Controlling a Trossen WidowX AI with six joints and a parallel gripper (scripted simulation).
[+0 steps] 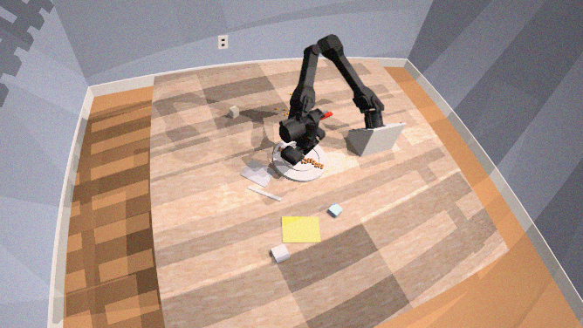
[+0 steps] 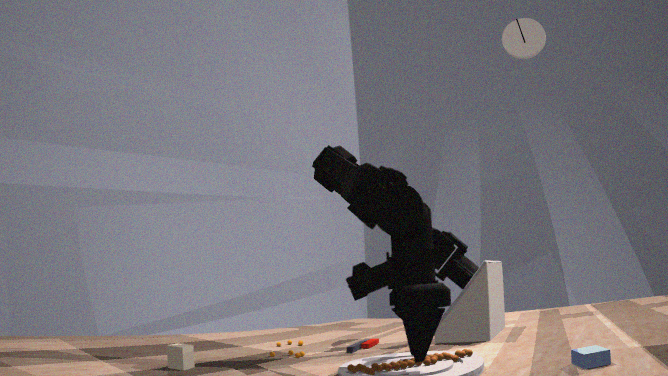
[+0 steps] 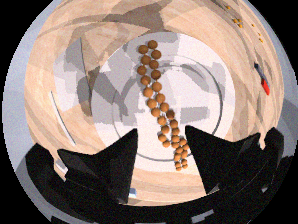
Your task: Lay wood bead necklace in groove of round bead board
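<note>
My gripper tip is now 160 mm short of the grey sheet, 10 mm to the right of it and 20 mm above it. Also, from my gripper tip: yellow sheet: 90 mm ahead, 250 mm to the left, 20 mm below; blue block: 50 mm behind, 220 mm to the left, 10 mm below; stick: 160 mm ahead, 90 mm to the left, 20 mm below.
</note>
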